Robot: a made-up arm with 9 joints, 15 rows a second.
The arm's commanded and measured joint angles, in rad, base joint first. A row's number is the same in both.
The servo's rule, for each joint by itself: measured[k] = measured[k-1] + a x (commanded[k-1-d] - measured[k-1]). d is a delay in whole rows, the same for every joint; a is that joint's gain. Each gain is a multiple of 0.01, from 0.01 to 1. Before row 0 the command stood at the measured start. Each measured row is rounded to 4 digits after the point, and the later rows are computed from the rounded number. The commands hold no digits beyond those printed.
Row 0, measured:
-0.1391, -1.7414, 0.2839, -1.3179, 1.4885, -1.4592, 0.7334, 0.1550, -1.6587
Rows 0 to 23, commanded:
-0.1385, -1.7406, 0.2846, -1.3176, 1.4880, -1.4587, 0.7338, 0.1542, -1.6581
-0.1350, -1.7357, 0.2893, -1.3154, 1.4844, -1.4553, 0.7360, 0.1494, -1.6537
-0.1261, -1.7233, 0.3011, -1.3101, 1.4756, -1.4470, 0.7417, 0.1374, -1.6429
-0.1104, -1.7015, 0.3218, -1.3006, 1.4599, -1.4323, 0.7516, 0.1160, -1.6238
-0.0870, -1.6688, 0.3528, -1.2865, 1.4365, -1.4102, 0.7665, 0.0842, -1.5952
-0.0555, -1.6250, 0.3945, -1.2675, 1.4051, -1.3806, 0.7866, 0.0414, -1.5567
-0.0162, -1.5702, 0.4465, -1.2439, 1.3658, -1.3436, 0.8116, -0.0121, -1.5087
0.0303, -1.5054, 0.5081, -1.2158, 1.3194, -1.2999, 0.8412, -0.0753, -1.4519
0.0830, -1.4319, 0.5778, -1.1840, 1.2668, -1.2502, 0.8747, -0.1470, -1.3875
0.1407, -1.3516, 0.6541, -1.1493, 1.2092, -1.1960, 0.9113, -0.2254, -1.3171
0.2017, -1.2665, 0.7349, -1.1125, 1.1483, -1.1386, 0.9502, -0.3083, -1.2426
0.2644, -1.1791, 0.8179, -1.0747, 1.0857, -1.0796, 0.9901, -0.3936, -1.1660
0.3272, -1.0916, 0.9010, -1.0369, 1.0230, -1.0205, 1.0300, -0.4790, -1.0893
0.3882, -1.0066, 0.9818, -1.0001, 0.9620, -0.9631, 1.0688, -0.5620, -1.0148
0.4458, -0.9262, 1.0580, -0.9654, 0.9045, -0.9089, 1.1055, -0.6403, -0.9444
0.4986, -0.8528, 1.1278, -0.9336, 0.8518, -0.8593, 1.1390, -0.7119, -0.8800
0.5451, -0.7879, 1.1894, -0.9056, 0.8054, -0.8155, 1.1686, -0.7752, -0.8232
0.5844, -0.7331, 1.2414, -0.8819, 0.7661, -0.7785, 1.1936, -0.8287, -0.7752
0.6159, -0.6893, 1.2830, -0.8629, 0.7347, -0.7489, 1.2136, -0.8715, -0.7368
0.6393, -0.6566, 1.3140, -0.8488, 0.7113, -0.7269, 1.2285, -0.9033, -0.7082
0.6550, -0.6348, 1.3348, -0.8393, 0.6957, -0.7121, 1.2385, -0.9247, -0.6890
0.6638, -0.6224, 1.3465, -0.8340, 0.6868, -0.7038, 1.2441, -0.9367, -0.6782
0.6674, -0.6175, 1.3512, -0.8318, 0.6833, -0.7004, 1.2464, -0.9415, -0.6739
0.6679, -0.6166, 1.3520, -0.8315, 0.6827, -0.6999, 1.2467, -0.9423, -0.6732
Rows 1 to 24, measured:
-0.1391, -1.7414, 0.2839, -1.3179, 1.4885, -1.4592, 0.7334, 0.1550, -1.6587
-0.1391, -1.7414, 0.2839, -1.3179, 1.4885, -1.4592, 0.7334, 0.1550, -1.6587
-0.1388, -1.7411, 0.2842, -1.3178, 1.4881, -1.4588, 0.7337, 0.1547, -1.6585
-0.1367, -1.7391, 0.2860, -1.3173, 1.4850, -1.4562, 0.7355, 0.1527, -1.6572
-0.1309, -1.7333, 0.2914, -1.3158, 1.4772, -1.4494, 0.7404, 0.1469, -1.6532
-0.1196, -1.7215, 0.3023, -1.3126, 1.4628, -1.4367, 0.7492, 0.1352, -1.6450
-0.1017, -1.7020, 0.3205, -1.3071, 1.4410, -1.4171, 0.7629, 0.1158, -1.6311
-0.0763, -1.6735, 0.3471, -1.2988, 1.4112, -1.3901, 0.7816, 0.0875, -1.6103
-0.0432, -1.6353, 0.3829, -1.2873, 1.3735, -1.3557, 0.8053, 0.0497, -1.5819
-0.0028, -1.5872, 0.4280, -1.2723, 1.3286, -1.3144, 0.8337, 0.0022, -1.5455
0.0444, -1.5297, 0.4819, -1.2538, 1.2773, -1.2669, 0.8661, -0.0545, -1.5013
0.0974, -1.4638, 0.5439, -1.2319, 1.2208, -1.2144, 0.9018, -0.1194, -1.4497
0.1548, -1.3908, 0.6127, -1.2068, 1.1606, -1.1583, 0.9400, -0.1912, -1.3917
0.2151, -1.3125, 0.6866, -1.1791, 1.0984, -1.1001, 0.9796, -0.2681, -1.3285
0.2768, -1.2308, 0.7638, -1.1492, 1.0358, -1.0412, 1.0194, -0.3482, -1.2615
0.3381, -1.1478, 0.8423, -1.1179, 0.9745, -0.9834, 1.0584, -0.4294, -1.1924
0.3973, -1.0658, 0.9200, -1.0859, 0.9164, -0.9283, 1.0956, -0.5095, -1.1230
0.4530, -0.9870, 0.9948, -1.0539, 0.8628, -0.8772, 1.1299, -0.5864, -1.0550
0.5037, -0.9133, 1.0649, -1.0228, 0.8152, -0.8315, 1.1605, -0.6581, -0.9901
0.5481, -0.8466, 1.1284, -0.9932, 0.7744, -0.7923, 1.1866, -0.7229, -0.9299
0.5854, -0.7884, 1.1841, -0.9658, 0.7414, -0.7602, 1.2079, -0.7794, -0.8758
0.6150, -0.7396, 1.2309, -0.9412, 0.7164, -0.7356, 1.2242, -0.8265, -0.8289
0.6370, -0.7008, 1.2683, -0.9198, 0.6992, -0.7182, 1.2355, -0.8638, -0.7897
0.6517, -0.6718, 1.2965, -0.9018, 0.6889, -0.7075, 1.2423, -0.8915, -0.7585
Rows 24 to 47, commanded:
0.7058, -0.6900, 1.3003, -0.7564, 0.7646, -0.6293, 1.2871, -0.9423, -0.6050
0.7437, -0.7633, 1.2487, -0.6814, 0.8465, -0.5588, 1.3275, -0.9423, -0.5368
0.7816, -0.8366, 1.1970, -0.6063, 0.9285, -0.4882, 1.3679, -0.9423, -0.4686
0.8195, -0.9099, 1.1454, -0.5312, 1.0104, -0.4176, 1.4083, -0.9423, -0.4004
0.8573, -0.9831, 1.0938, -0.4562, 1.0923, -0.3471, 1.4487, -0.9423, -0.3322
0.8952, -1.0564, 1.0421, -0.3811, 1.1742, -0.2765, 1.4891, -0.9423, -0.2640
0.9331, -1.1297, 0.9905, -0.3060, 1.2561, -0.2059, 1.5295, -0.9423, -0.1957
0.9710, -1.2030, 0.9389, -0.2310, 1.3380, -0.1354, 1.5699, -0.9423, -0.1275
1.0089, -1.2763, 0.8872, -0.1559, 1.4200, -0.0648, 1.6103, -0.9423, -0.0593
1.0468, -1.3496, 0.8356, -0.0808, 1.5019, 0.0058, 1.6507, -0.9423, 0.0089
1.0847, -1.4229, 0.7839, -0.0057, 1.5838, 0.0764, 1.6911, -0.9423, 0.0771
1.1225, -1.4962, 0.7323, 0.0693, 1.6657, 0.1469, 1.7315, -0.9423, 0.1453
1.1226, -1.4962, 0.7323, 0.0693, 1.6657, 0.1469, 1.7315, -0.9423, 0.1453
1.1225, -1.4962, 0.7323, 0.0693, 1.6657, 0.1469, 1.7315, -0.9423, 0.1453
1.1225, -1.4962, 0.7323, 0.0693, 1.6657, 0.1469, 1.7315, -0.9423, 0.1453
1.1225, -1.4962, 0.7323, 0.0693, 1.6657, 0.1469, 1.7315, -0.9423, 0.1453
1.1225, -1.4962, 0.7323, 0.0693, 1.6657, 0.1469, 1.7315, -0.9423, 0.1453
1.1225, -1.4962, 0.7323, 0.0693, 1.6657, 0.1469, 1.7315, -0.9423, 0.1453
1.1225, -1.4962, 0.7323, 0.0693, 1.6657, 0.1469, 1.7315, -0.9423, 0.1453
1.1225, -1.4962, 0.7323, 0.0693, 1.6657, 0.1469, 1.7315, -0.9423, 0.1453
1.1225, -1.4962, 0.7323, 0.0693, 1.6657, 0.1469, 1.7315, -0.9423, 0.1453
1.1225, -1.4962, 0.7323, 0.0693, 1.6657, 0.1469, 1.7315, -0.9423, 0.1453
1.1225, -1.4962, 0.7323, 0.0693, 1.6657, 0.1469, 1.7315, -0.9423, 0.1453
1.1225, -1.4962, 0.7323, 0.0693, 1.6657, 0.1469, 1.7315, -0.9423, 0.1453
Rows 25 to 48, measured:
0.6603, -0.6517, 1.3162, -0.8871, 0.6843, -0.7022, 1.2455, -0.9105, -0.7348
0.6645, -0.6387, 1.3291, -0.8754, 0.6830, -0.7005, 1.2464, -0.9226, -0.7176
0.6872, -0.6577, 1.3187, -0.8504, 0.7507, -0.6478, 1.2786, -0.9301, -0.6861
0.7183, -0.6968, 1.2935, -0.8149, 0.8302, -0.5819, 1.3172, -0.9347, -0.6443
0.7531, -0.7485, 1.2588, -0.7711, 0.9118, -0.5126, 1.3573, -0.9376, -0.5951
0.7896, -0.8082, 1.2180, -0.7207, 0.9936, -0.4423, 1.3976, -0.9394, -0.5406
0.8268, -0.8729, 1.1733, -0.6652, 1.0755, -0.3719, 1.4380, -0.9405, -0.4822
0.8644, -0.9408, 1.1261, -0.6055, 1.1574, -0.3013, 1.4784, -0.9412, -0.4211
0.9022, -1.0107, 1.0773, -0.5426, 1.2393, -0.2307, 1.5188, -0.9416, -0.3580
0.9400, -1.0819, 1.0275, -0.4772, 1.3212, -0.1602, 1.5592, -0.9419, -0.2935
0.9779, -1.1538, 0.9770, -0.4097, 1.4032, -0.0896, 1.5996, -0.9421, -0.2279
1.0158, -1.2262, 0.9261, -0.3406, 1.4851, -0.0190, 1.6400, -0.9422, -0.1616
1.0537, -1.2990, 0.8749, -0.2703, 1.5670, 0.0516, 1.6804, -0.9422, -0.0948
1.0915, -1.3720, 0.8236, -0.1990, 1.6489, 0.1221, 1.7208, -0.9422, -0.0276
1.1086, -1.4180, 0.7907, -0.1427, 1.6628, 0.1405, 1.7293, -0.9422, 0.0208
1.1162, -1.4469, 0.7697, -0.0982, 1.6652, 0.1452, 1.7310, -0.9422, 0.0557
1.1197, -1.4651, 0.7562, -0.0630, 1.6656, 0.1465, 1.7314, -0.9422, 0.0808
1.1212, -1.4766, 0.7476, -0.0352, 1.6657, 0.1468, 1.7315, -0.9422, 0.0989
1.1219, -1.4839, 0.7421, -0.0133, 1.6657, 0.1469, 1.7315, -0.9422, 0.1119
1.1222, -1.4885, 0.7386, 0.0040, 1.6657, 0.1469, 1.7315, -0.9422, 0.1213
1.1224, -1.4913, 0.7363, 0.0177, 1.6657, 0.1469, 1.7315, -0.9422, 0.1280
1.1225, -1.4931, 0.7349, 0.0285, 1.6657, 0.1469, 1.7315, -0.9422, 0.1328
1.1225, -1.4942, 0.7340, 0.0371, 1.6657, 0.1469, 1.7315, -0.9422, 0.1363
1.1225, -1.4949, 0.7334, 0.0439, 1.6657, 0.1469, 1.7315, -0.9422, 0.1388

